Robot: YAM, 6 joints.
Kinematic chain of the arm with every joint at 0, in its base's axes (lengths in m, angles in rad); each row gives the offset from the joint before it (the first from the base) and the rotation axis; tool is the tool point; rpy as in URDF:
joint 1: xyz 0 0 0.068 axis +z
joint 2: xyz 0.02 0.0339 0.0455 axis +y
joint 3: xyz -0.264 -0.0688 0 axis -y
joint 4: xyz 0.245 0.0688 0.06 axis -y
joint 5: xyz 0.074 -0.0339 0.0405 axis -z
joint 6: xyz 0.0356 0 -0.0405 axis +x
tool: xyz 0 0 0 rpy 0 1.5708 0
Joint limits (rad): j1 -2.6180..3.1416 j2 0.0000..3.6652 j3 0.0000..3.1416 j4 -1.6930..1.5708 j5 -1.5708..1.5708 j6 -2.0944..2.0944
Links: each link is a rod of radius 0.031 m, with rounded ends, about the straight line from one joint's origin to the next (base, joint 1, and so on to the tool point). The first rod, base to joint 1, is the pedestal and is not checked.
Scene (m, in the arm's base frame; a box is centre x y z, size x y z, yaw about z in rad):
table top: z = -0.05
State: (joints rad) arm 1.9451 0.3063 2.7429 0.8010 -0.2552 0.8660
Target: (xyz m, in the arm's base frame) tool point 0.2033 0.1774 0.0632
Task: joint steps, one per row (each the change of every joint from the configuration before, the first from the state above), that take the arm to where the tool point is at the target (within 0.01 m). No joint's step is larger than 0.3 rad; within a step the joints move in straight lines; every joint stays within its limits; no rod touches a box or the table.
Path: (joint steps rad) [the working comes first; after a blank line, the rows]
Joints at the target: 0.7066 1.7990 0.5666 0.1579 -0.0828 0.8660
Straight joint move there: clear.

1: -0.1548 0.1866 -0.2720 -0.0804 0.0215 0.0000
2: -0.1548 0.1866 -0.2721 -0.0804 0.0216 0.0000
3: -0.1549 0.1866 -0.2720 -0.0803 0.0215 0.0000
4: -0.1548 0.1866 -0.2720 -0.0804 0.0216 0.0000
5: -0.1548 0.1866 -0.2721 -0.0804 0.0215 0.0000
6: -0.1548 0.1866 -0.2720 -0.0804 0.0216 0.0000
7: -0.1548 0.1865 -0.2720 -0.0804 0.0215 0.0000
8: -0.1548 0.1866 -0.2721 -0.0804 0.0216 0.0000

